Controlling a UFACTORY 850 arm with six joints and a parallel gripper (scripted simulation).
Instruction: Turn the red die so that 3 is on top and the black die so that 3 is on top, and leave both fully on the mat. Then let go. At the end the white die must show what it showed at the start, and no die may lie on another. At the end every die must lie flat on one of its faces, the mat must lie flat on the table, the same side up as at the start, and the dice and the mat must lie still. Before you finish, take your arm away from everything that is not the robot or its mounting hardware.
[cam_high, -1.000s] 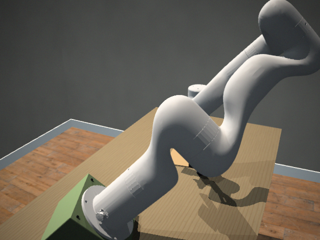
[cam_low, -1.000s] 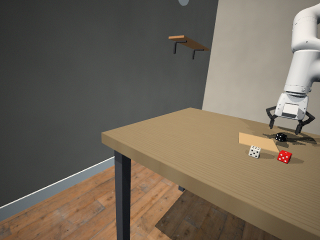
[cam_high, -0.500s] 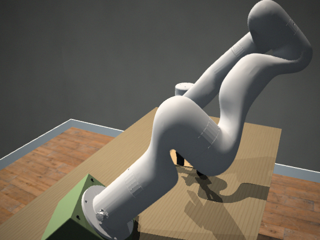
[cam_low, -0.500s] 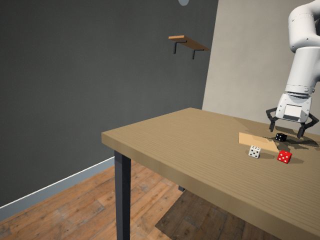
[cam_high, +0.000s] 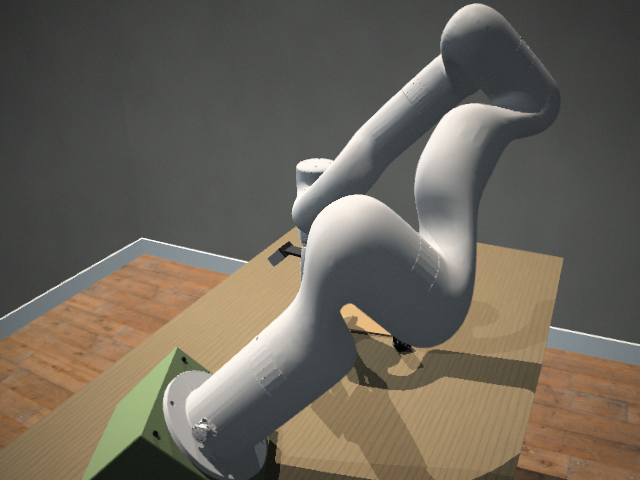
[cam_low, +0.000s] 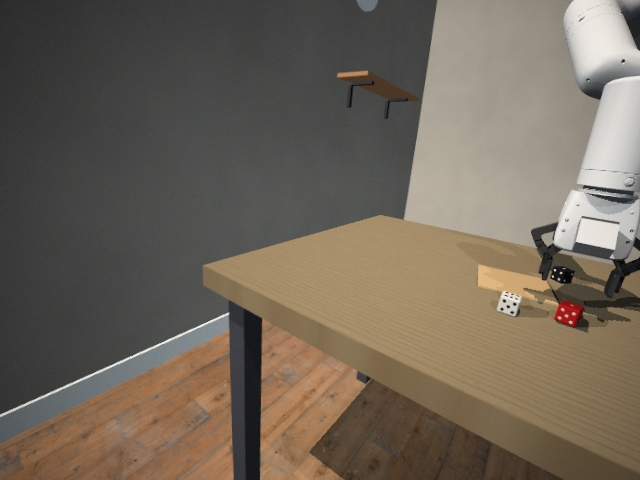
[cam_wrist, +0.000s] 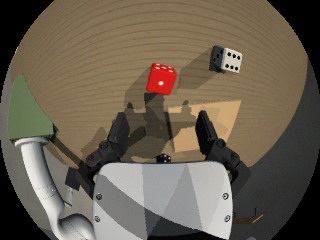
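Right now my hand is 40 mm to the right of the red die and 50 mm above it. Also, from my hand: tan mat (80 mm ahead, 90 mm to the right, 60 mm below); then black die (10 mm behind, 190 mm to the right, 50 mm below); then white die (90 mm ahead, 70 mm to the left, 50 mm below).
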